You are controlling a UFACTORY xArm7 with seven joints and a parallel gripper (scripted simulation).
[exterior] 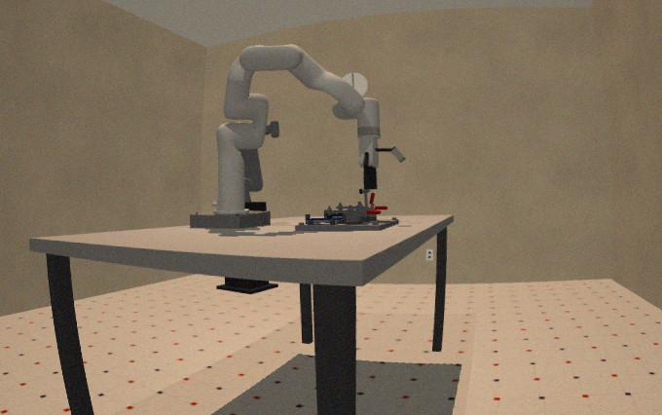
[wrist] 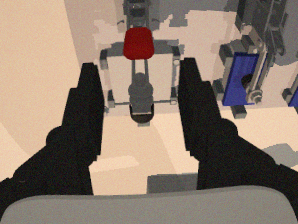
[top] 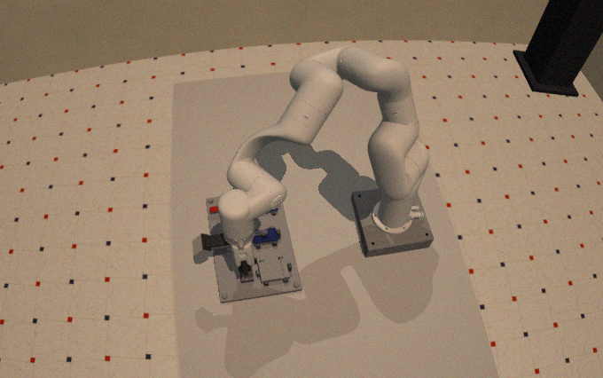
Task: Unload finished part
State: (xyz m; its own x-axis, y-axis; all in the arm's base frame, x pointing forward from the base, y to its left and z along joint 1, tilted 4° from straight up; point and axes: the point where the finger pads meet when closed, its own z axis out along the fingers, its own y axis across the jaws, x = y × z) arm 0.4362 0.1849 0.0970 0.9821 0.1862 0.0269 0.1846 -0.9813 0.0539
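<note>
The grey finished part lies 110 mm below my hand, 90 mm behind it and 20 mm to the right of it. The rest, counted from my hand: grey fixture plate: 130 mm below, 110 mm to the right, 10 mm behind.
</note>
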